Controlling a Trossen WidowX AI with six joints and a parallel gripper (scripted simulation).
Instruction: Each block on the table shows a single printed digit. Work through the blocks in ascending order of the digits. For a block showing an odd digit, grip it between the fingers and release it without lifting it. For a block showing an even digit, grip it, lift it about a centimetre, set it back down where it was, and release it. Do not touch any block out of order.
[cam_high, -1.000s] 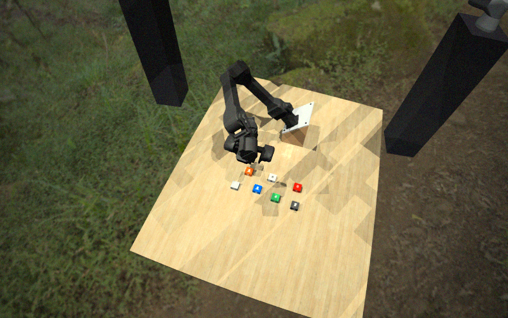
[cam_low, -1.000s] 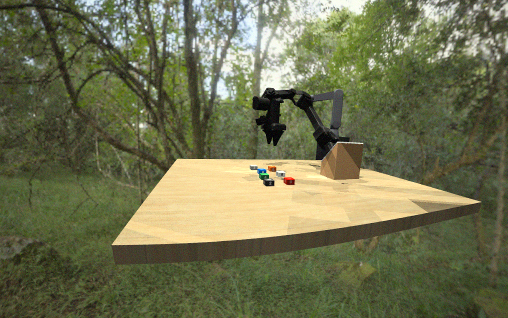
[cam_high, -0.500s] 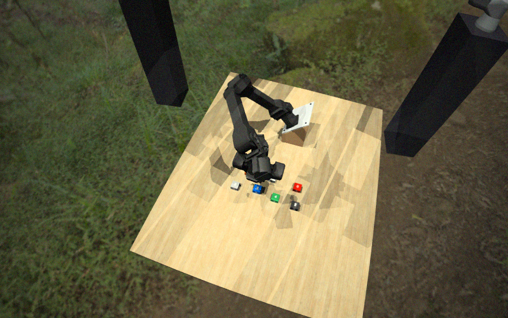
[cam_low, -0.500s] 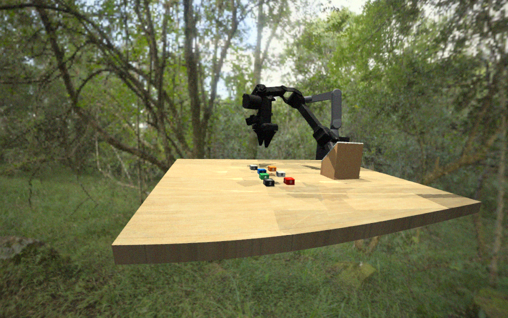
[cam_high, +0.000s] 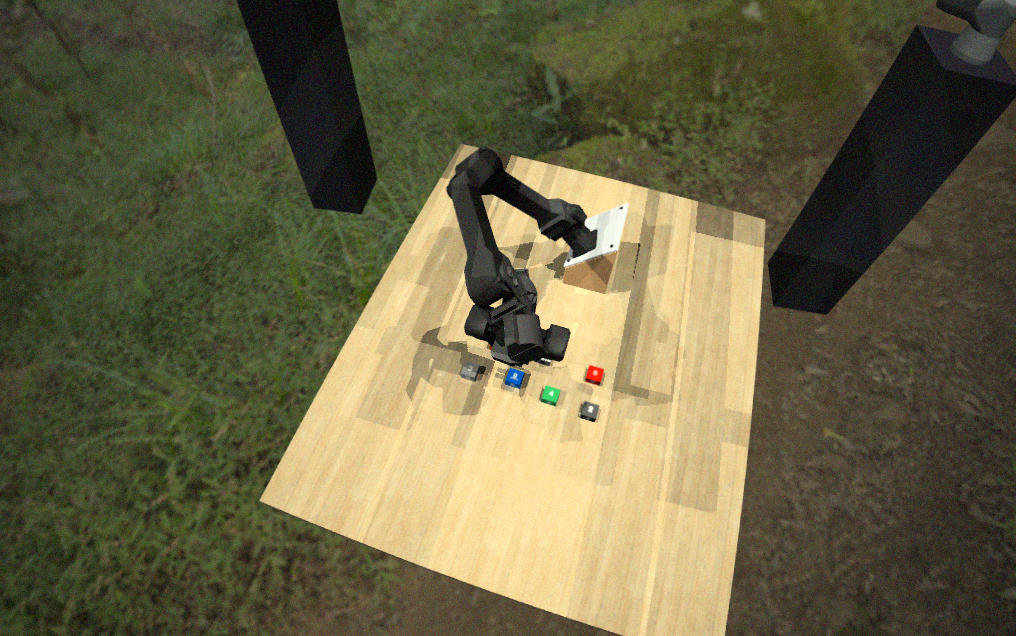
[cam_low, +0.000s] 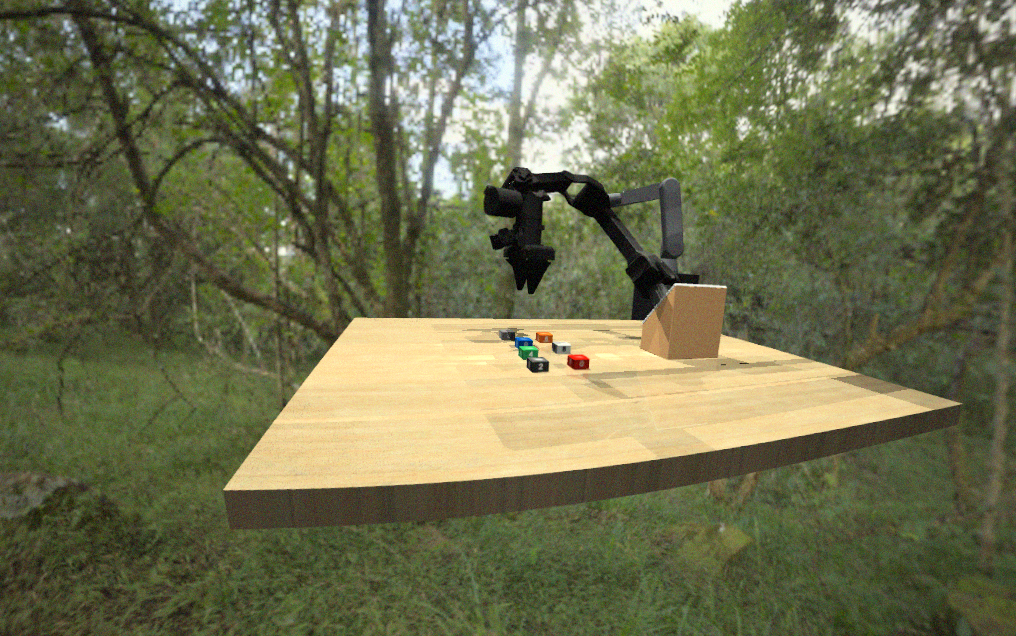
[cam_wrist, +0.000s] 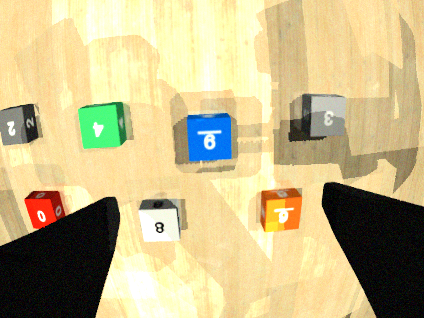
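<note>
My gripper tip is now 40 mm past the red block, 170 mm to the right of it and 110 mm above it. The rest, counted from my gripper tip: blue block (110 mm below); white block (70 mm behind, 60 mm to the left, 110 mm below); green block (20 mm ahead, 80 mm to the left, 110 mm below).
</note>
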